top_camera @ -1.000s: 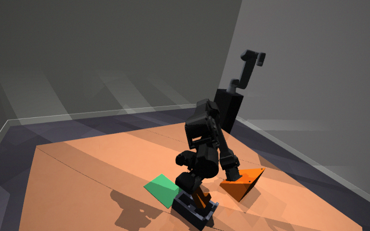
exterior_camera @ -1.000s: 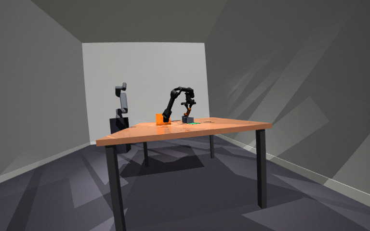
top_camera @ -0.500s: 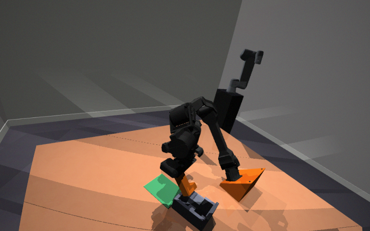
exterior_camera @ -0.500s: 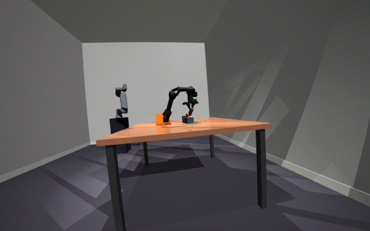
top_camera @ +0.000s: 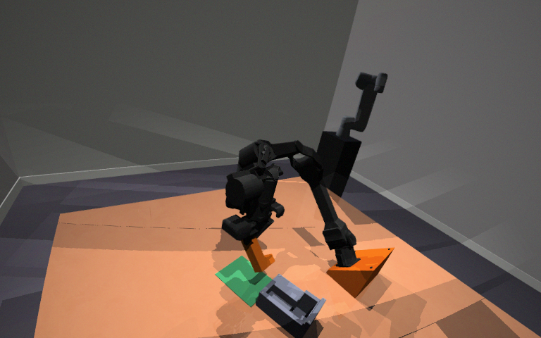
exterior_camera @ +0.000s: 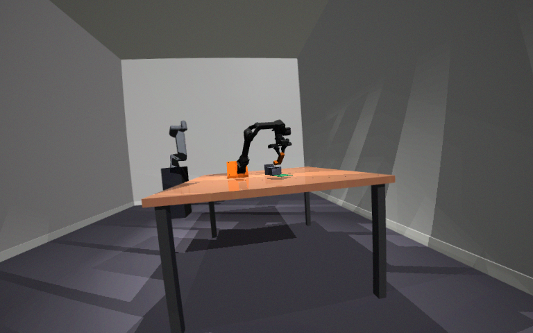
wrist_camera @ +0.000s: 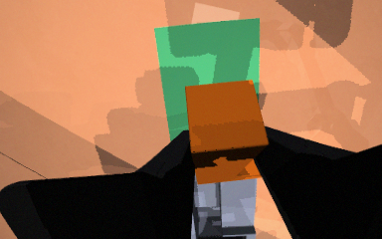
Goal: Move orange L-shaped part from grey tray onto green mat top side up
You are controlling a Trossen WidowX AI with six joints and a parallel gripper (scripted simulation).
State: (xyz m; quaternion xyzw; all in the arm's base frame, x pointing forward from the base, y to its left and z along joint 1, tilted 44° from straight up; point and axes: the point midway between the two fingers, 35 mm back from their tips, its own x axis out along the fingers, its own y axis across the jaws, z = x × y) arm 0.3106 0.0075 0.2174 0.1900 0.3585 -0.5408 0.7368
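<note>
Right now the green mat is 170 mm below my gripper tip and 10 mm to the left of it. Also, from my gripper tip: orange l-shaped part (30 mm to the left, 30 mm below, 20 mm behind).
</note>
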